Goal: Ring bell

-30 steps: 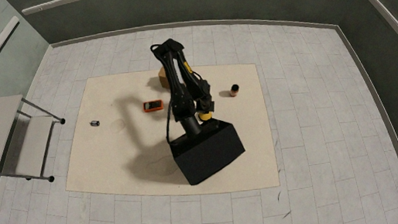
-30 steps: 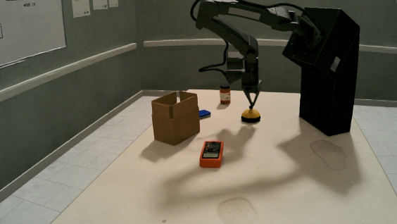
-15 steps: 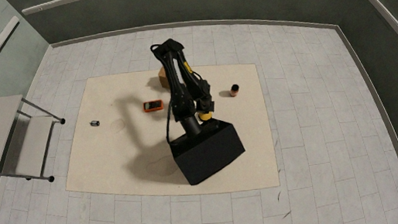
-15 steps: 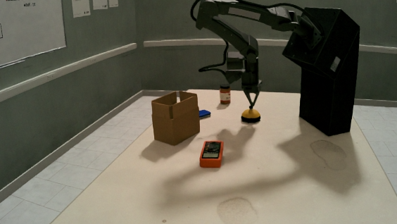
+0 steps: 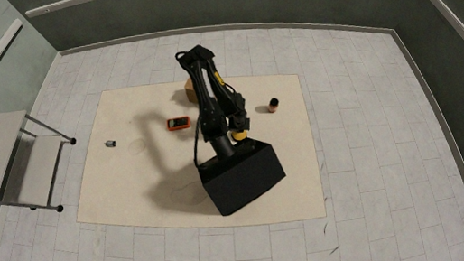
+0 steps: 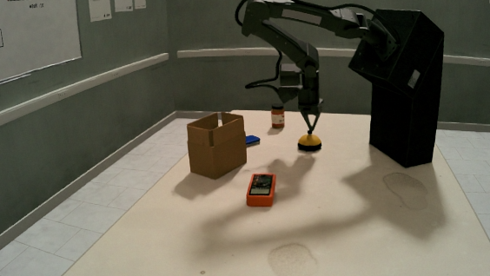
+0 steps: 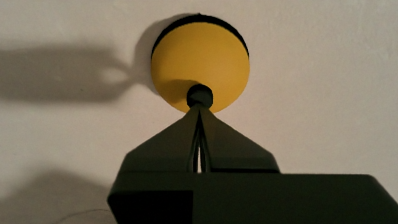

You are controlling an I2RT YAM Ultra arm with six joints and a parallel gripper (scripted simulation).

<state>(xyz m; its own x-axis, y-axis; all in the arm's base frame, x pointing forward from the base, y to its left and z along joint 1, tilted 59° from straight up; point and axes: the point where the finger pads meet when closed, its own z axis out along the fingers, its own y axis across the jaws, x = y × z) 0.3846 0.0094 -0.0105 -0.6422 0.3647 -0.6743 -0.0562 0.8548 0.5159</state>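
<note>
The bell button is 20 mm below my hand and 10 mm ahead of it. Round my hand: jar (200 mm ahead, 160 mm to the right, 30 mm below); then blue object (230 mm ahead, 60 mm below, 50 mm to the left); then bell (30 mm below, 10 mm ahead).
</note>
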